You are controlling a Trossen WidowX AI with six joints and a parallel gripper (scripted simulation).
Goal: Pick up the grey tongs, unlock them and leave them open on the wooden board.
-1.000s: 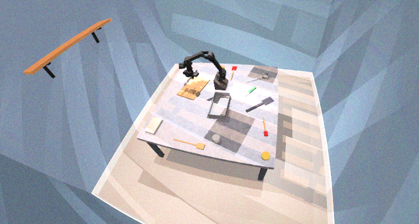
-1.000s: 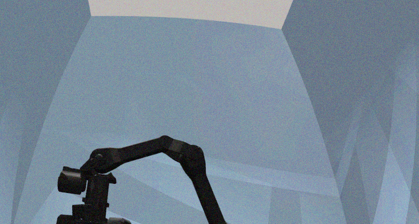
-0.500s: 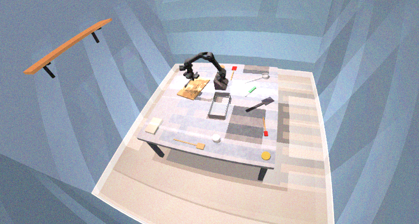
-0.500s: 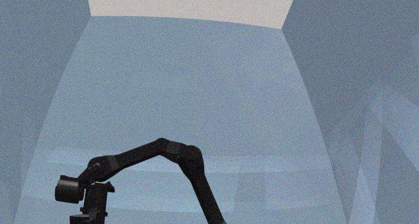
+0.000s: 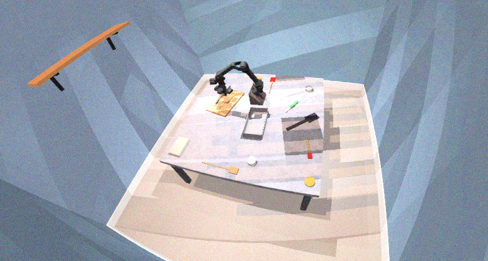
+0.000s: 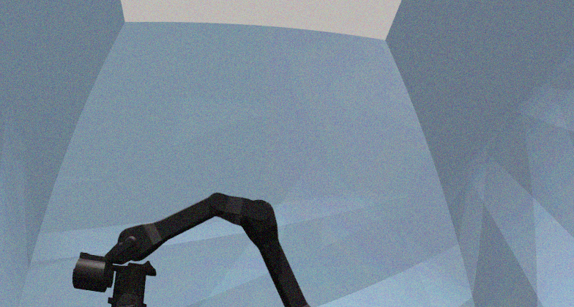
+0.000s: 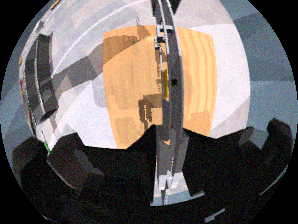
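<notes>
Now: gripper tip 8 cm above the wooden board, 2 cm to the left of it and 1 cm past it. Round my gripper tip: grey roasting tin: 35 cm to the left, 26 cm ahead, 5 cm below; then red spatula: 41 cm to the left, 32 cm behind, 8 cm below; then green-handled tool: 63 cm to the left, 8 cm below, 3 cm ahead.
</notes>
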